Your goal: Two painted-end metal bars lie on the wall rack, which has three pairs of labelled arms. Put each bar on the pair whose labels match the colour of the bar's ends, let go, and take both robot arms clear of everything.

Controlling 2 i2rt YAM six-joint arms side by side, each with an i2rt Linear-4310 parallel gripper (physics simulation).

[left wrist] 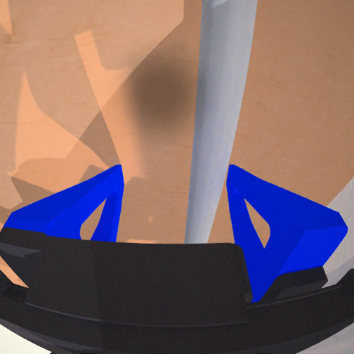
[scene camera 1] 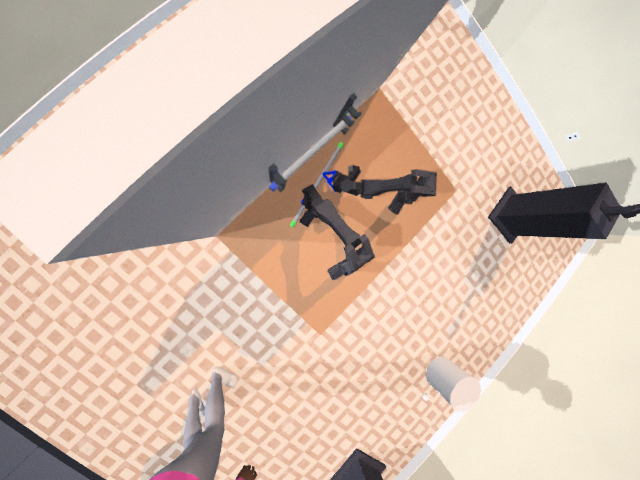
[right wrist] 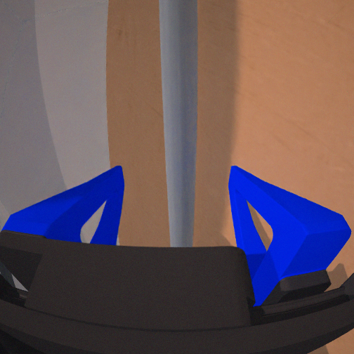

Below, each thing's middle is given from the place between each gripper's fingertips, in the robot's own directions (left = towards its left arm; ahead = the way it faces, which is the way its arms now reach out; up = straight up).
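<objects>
My right gripper: 5 cm to the right of green-ended bar (left wrist: 225,41), 1 cm short of it, 2 cm above it.
My left gripper: 9 cm to the left of green-ended bar, 3 cm short of it.
</objects>
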